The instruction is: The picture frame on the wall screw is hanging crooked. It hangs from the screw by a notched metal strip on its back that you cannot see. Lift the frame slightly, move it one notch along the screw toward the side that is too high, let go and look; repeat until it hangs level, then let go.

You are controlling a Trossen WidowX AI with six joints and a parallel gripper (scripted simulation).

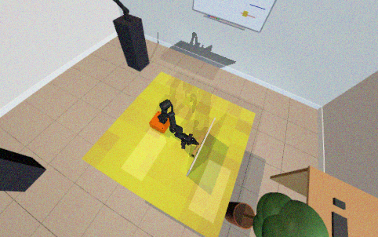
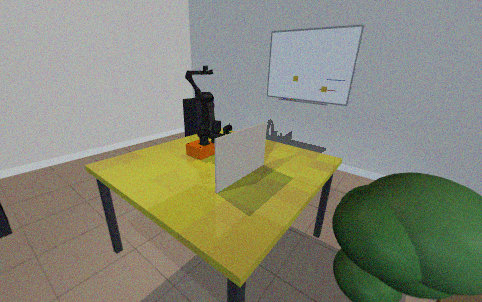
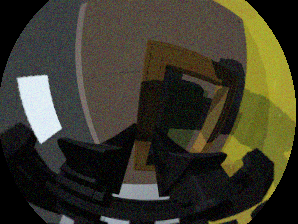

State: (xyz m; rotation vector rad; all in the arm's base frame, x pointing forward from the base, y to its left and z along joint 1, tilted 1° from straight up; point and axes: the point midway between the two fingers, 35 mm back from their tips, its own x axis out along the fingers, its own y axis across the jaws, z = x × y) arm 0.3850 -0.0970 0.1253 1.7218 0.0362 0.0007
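Now: gripper tip 1 cm short of the picture frame and 5 cm above it. Also, from my gripper tip: wall panel: 2 cm ahead, 1 cm to the left, 6 cm below.
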